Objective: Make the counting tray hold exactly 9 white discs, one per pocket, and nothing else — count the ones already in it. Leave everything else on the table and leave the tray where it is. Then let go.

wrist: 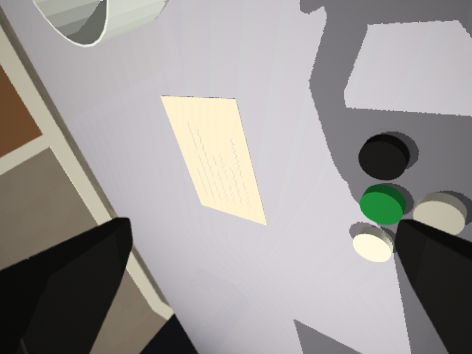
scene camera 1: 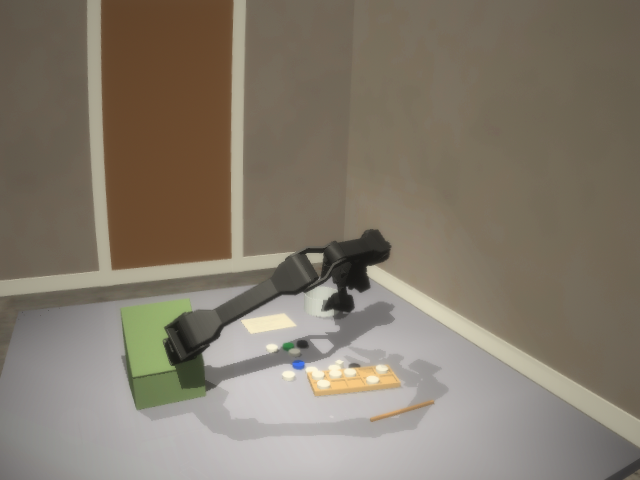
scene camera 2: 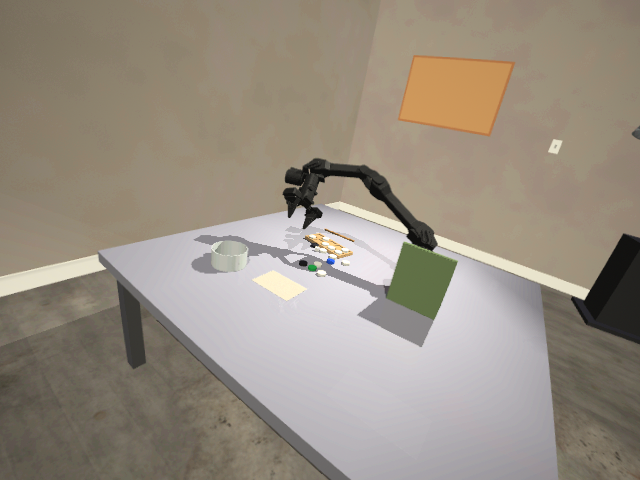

Scene:
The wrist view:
my gripper: 263,231
green disc: 382,204, on the table
white bowl: 84,30, on the table
cream card: 209,131, on the table

